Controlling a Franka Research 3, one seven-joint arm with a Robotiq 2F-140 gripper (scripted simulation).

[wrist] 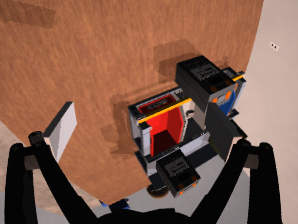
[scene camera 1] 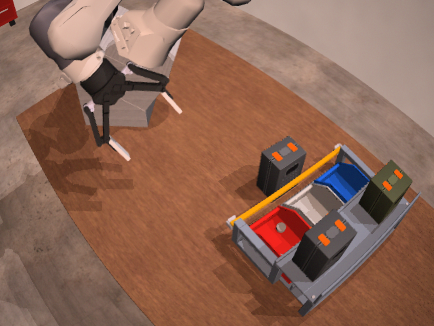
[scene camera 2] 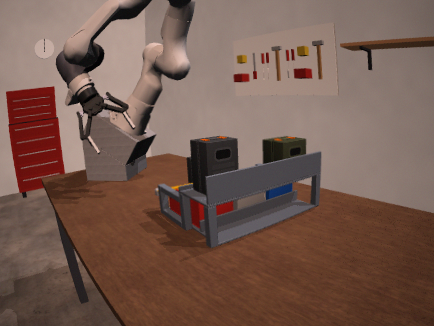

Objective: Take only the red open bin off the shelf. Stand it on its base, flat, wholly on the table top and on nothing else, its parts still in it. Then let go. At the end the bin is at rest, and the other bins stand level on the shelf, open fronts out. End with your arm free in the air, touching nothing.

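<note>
A red bin (scene camera 1: pixel 295 225), a blue bin (scene camera 1: pixel 345 181) and a white bin (scene camera 1: pixel 315 201) are visible, as is my gripper (scene camera 1: pixel 152 133). The gripper is visible too at (scene camera 2: pixel 116 140) and (wrist: pixel 140 113).
</note>
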